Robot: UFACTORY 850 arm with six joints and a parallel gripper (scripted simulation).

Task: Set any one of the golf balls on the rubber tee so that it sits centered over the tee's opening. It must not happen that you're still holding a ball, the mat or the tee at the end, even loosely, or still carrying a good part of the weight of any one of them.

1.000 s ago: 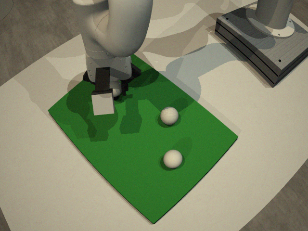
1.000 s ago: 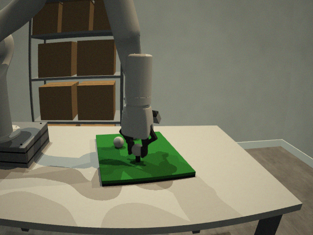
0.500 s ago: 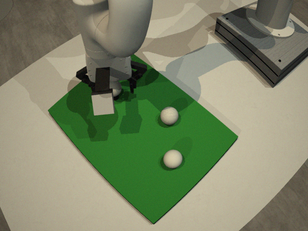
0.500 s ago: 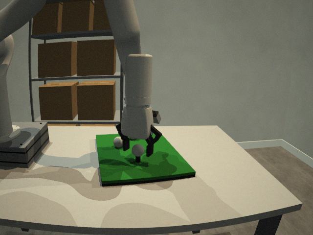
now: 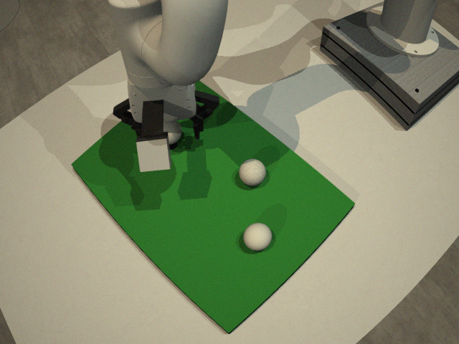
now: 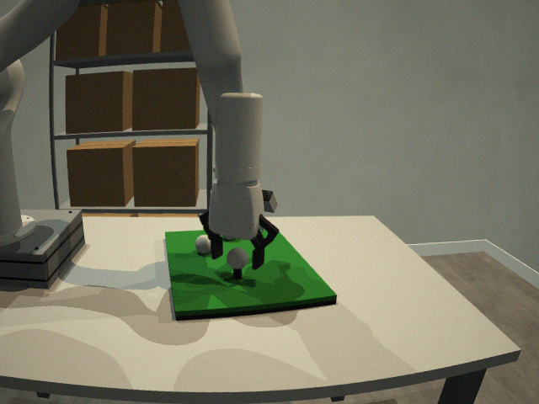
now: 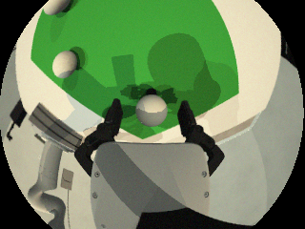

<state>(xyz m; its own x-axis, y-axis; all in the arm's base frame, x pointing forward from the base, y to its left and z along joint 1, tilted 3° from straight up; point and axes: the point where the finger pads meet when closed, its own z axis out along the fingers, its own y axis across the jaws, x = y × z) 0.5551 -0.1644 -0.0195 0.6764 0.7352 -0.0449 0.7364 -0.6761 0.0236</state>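
Right now my hand is 1 cm short of the green mat, 4 cm to the right of it and 5 cm above it.
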